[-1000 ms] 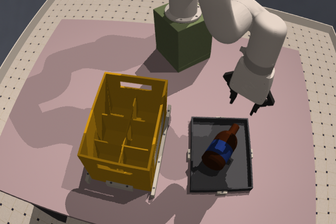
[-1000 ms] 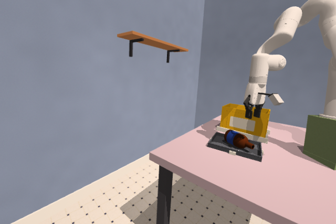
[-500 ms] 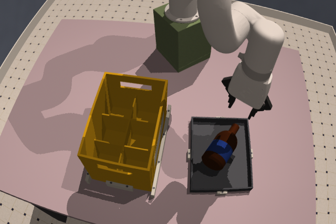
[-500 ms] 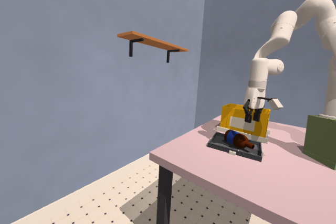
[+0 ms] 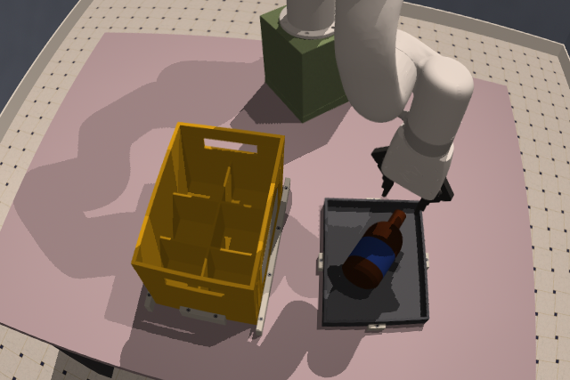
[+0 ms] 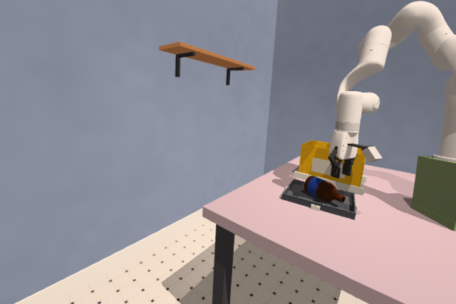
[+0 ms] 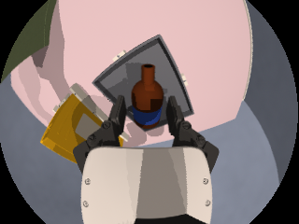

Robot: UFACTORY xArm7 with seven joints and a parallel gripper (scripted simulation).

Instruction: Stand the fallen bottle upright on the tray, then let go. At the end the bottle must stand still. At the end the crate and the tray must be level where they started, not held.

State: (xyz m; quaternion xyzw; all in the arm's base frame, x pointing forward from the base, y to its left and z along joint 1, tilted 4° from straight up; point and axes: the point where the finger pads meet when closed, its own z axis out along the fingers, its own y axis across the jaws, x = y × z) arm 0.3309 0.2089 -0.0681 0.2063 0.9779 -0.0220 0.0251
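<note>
Right now my hand is 50 mm short of the brown bottle, 20 mm to the left of it and 100 mm above it. Round my hand: dark tray (70 mm ahead, 20 mm to the right, 130 mm below); then yellow crate (90 mm ahead, 300 mm to the right, 50 mm below).
</note>
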